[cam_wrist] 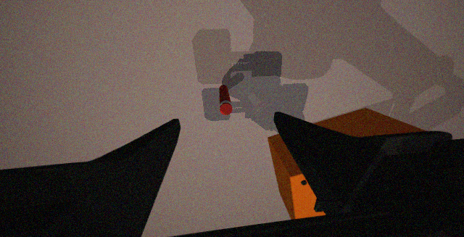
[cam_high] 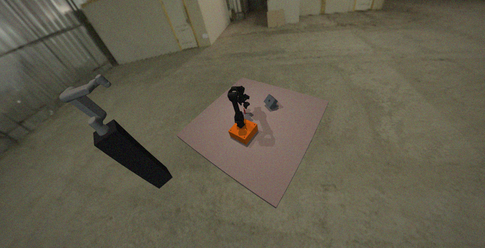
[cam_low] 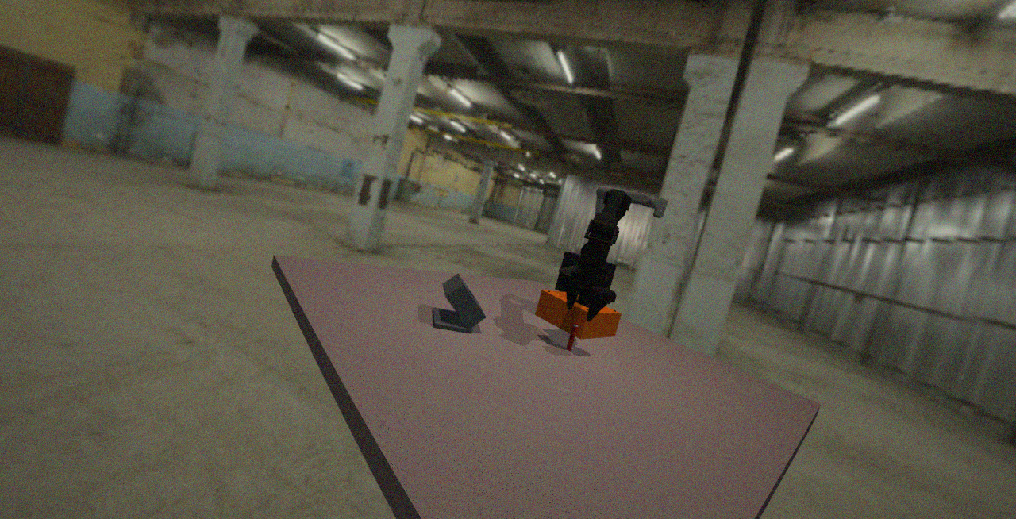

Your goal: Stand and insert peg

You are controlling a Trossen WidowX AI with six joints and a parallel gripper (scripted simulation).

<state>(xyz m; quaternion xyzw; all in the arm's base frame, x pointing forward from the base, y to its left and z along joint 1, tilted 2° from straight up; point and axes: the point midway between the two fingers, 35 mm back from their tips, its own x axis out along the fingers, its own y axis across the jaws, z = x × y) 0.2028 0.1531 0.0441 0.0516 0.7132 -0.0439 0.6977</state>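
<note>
Now: the red peg 50 mm below my gripper tip. Round my gripper tip: flat foot 290 mm ahead, 170 mm to the right, 100 mm below; grey sloped panel 280 mm ahead, 170 mm to the right, 30 mm below.
</note>
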